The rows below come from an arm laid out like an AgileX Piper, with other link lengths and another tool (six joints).
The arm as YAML. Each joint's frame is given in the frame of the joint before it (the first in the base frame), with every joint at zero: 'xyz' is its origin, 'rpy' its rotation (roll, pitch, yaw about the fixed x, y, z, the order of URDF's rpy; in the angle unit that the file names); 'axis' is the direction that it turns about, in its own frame. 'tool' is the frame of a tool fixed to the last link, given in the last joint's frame.
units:
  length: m
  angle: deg
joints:
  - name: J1
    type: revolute
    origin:
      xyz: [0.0, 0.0, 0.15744]
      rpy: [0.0, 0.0, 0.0]
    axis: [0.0, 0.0, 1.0]
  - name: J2
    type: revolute
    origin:
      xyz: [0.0, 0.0, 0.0]
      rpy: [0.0, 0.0, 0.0]
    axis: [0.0, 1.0, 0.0]
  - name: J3
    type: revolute
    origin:
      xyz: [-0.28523, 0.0, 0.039]
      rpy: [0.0, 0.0, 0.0]
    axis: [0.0, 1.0, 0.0]
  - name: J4
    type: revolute
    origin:
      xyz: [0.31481, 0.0, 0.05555]
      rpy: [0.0, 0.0, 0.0]
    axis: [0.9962, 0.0, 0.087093]
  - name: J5
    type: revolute
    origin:
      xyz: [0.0, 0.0, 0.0]
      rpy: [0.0, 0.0, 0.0]
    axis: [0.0, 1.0, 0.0]
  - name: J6
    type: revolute
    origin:
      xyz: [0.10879, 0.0, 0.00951]
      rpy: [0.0, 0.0, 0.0]
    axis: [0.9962, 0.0, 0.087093]
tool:
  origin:
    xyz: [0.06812, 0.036, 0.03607]
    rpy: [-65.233, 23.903, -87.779]
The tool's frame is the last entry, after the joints.
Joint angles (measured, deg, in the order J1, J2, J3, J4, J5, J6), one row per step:
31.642 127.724 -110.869 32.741 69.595 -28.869
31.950 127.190 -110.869 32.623 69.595 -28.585
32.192 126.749 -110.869 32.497 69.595 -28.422
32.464 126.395 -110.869 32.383 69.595 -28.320
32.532 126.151 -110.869 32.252 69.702 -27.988
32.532 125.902 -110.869 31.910 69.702 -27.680
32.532 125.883 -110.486 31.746 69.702 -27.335
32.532 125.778 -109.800 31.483 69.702 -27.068
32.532 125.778 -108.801 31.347 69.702 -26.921
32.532 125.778 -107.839 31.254 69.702 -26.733
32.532 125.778 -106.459 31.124 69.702 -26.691
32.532 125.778 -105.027 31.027 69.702 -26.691
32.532 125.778 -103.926 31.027 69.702 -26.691
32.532 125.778 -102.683 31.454 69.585 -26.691
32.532 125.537 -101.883 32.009 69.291 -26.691
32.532 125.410 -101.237 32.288 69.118 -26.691
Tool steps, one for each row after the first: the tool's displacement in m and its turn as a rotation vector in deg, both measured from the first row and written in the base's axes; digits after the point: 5 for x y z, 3 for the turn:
-0.00220 0.00186 0.00504 0.152 -0.365 0.092
-0.00400 0.00321 0.00914 0.264 -0.718 0.221
-0.00604 0.00481 0.01240 0.348 -1.023 0.429
-0.00666 0.00487 0.01448 0.296 -1.041 0.298
-0.00635 0.00414 0.01621 0.114 -1.269 0.101
-0.00684 0.00331 0.01358 -0.254 -0.868 -0.159
-0.00812 0.00177 0.00965 -0.814 -0.379 -0.331
-0.01033 -0.00003 0.00300 -1.483 0.465 -0.421
-0.01255 -0.00173 -0.00329 -2.102 1.321 -0.554
-0.01607 -0.00431 -0.01221 -2.962 2.433 -0.549
-0.01998 -0.00704 -0.02126 -3.817 3.585 -0.512
-0.02316 -0.00907 -0.02798 -4.413 4.511 -0.499
-0.02677 -0.01042 -0.03459 -4.698 5.689 -0.652
-0.02863 -0.01051 -0.03592 -4.449 6.220 -0.940
-0.03024 -0.01101 -0.03799 -4.446 6.667 -1.100

